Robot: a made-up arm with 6 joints.
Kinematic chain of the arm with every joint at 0, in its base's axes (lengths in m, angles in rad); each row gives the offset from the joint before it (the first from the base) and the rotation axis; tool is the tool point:
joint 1: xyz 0 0 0.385 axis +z
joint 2: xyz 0.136 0 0 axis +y
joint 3: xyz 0 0 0.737 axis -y
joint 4: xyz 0 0 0.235 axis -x
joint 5: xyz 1.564 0 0 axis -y
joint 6: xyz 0.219 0 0 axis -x
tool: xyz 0 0 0
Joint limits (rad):
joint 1: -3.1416..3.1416
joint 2: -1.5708..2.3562
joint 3: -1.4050..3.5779
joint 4: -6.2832..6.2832
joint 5: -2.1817..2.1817
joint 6: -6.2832..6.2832
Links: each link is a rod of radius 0.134 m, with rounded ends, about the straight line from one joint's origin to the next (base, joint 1, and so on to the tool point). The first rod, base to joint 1, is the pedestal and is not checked.
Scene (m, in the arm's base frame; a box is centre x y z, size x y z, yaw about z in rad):
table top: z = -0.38
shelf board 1: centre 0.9 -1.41 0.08 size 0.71 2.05 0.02 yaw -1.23
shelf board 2: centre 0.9 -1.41 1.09 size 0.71 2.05 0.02 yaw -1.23
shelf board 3: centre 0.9 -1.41 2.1 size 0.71 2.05 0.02 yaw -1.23
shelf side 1: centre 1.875 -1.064 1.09 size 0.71 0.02 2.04 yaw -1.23
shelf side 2: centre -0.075 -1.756 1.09 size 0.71 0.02 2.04 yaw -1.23
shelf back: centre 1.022 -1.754 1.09 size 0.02 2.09 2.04 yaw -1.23
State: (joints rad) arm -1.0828 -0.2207 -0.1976 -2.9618 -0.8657 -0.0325
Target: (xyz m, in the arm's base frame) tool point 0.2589 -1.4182 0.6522
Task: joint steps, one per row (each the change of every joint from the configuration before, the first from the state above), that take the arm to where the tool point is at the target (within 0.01 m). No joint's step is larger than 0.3 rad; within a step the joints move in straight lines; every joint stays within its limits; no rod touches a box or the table.
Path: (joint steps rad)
1: 0.0307 -0.2532 -0.1815 0.0155 -0.1153 0.0000
2: 0.0307 -0.2533 -0.1815 0.0155 -0.1154 0.0000
3: 0.0306 -0.2532 -0.1815 0.0155 -0.1153 0.0000
4: 0.0307 -0.2532 -0.1815 0.0156 -0.1153 0.0000
5: -0.2236 0.0264 -0.1604 0.2427 -0.2849 0.0000
6: -0.2235 0.0264 -0.1605 0.2428 -0.2849 0.0000
7: -0.2236 0.0265 -0.1605 0.2427 -0.2849 0.0000
8: 0.0551 0.1529 0.1004 -0.2036 0.2818 0.0000
9: 0.0550 0.1528 0.1005 -0.2035 0.2819 0.0000
10: 0.0550 0.1529 0.1004 -0.2036 0.2818 0.0000
11: 0.0550 0.1529 0.1005 -0.2036 0.2818 0.0000

